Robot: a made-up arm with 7 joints.
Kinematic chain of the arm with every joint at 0, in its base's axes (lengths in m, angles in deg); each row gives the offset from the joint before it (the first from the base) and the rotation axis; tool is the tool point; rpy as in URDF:
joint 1: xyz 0 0 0 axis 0.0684 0.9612 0.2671
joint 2: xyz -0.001 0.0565 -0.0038 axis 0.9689 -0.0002 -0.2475
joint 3: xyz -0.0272 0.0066 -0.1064 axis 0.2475 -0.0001 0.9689
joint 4: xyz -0.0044 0 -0.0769 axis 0.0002 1 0
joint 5: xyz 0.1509 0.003 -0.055 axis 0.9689 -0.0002 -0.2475
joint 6: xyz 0.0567 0 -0.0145 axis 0.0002 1 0
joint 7: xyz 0.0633 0 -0.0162 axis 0.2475 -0.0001 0.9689
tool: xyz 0 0 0 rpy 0 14.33 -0.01
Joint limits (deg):
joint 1: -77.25..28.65
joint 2: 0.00..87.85
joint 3: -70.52..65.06
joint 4: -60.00..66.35
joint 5: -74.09..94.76
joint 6: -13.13..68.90
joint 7: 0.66..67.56
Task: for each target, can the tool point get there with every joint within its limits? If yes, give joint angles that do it. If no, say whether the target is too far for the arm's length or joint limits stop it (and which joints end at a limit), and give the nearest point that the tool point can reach.
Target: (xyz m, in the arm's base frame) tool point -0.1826 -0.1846 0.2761
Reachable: no: joint limits stop it (at a limit: joint 1, joint 2, joint 4) | nearest point -0.0617 0.0095 0.1669 | short by 0.253 m
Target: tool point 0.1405 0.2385 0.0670
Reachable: yes | joints -35.56 12.17 52.67 -48.87 40.69 37.33 6.55
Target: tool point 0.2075 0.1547 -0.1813
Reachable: yes | joints 14.65 77.52 -9.29 -23.04 -55.88 1.08 11.43
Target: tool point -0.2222 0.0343 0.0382
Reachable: no: joint limits stop it (at a limit: joint 1, joint 2, joint 3, joint 4, joint 5) | nearest point -0.1229 0.0642 0.0968 | short by 0.119 m
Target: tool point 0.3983 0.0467 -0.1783
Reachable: yes | joints -61.77 43.53 -59.51 30.65 25.17 -3.19 13.88
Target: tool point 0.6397 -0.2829 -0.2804
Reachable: no: too far | nearest point 0.4046 -0.1356 -0.1786 | short by 0.295 m
